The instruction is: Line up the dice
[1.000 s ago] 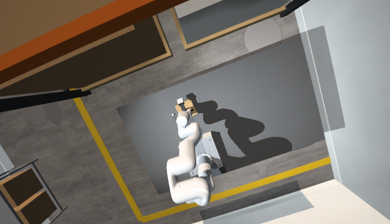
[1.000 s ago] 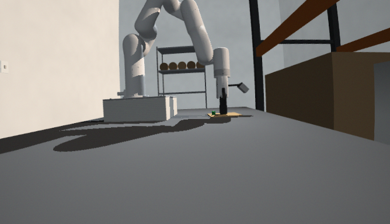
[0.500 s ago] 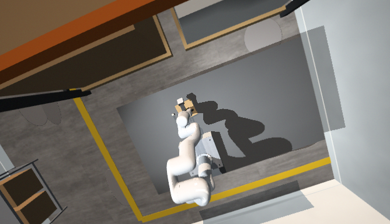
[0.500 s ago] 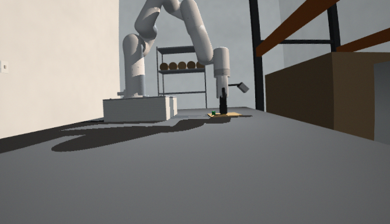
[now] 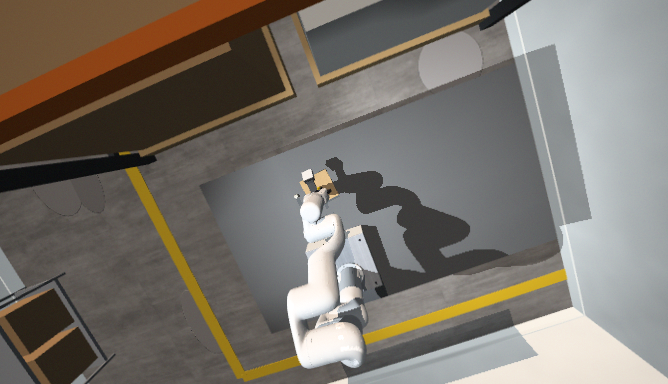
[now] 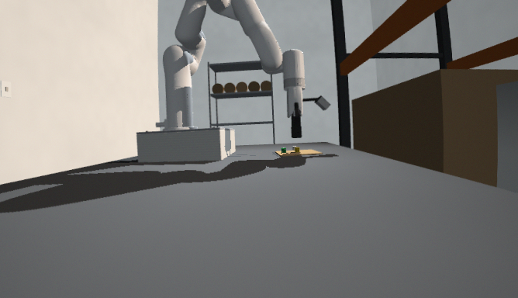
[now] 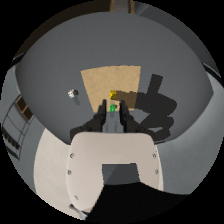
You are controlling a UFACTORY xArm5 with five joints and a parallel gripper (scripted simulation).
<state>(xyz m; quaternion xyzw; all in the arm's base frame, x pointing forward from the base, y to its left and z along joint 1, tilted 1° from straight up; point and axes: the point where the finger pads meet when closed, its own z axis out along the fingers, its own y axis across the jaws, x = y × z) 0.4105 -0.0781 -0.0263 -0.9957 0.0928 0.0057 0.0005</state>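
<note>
Now: the white die 11 cm to the left of my hand, 7 cm below it and 2 cm ahead of it. Round my hand: yellow die (6 cm below); green die (6 cm below, 5 cm behind, 1 cm to the left); tan mat (7 cm below).
</note>
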